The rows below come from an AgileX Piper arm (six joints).
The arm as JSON. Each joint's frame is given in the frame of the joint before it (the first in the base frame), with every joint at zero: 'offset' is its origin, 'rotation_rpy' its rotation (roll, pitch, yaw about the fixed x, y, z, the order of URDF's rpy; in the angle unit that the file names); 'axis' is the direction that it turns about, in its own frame. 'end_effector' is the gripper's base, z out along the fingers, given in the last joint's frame.
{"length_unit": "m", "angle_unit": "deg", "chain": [
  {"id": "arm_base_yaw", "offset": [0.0, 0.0, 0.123], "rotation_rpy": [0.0, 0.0, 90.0], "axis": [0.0, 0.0, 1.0]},
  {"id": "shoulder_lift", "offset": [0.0, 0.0, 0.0], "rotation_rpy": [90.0, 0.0, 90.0], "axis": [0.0, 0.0, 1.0]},
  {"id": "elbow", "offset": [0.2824, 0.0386, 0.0], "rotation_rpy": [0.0, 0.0, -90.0], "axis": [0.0, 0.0, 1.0]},
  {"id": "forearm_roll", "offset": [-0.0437, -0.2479, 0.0], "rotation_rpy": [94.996, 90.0, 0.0], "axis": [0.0, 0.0, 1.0]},
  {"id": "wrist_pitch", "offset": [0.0, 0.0, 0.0], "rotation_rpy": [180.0, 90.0, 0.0], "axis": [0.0, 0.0, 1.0]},
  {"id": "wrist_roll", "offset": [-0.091, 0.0, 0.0], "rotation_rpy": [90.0, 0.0, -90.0], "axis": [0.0, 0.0, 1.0]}
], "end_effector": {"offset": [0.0, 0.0, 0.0], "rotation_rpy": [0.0, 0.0, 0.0]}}
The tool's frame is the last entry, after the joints.
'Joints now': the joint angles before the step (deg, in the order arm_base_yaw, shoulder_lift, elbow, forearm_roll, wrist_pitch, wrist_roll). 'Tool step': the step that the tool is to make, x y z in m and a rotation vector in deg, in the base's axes. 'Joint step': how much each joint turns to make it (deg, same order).
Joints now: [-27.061 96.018 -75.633 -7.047 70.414 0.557]
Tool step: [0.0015 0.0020 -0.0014 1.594 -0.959 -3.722]
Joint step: [-0.006 0.204 -0.003 1.677 0.006 3.294]
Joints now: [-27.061 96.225 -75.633 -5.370 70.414 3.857]
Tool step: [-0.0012 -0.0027 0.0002 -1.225 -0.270 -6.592]
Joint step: [-0.121 -0.007 0.019 -1.528 -0.113 6.946]
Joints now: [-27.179 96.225 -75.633 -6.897 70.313 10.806]
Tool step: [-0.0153 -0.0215 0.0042 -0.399 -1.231 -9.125]
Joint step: [-4.641 -0.755 0.015 -0.109 -0.008 4.558]
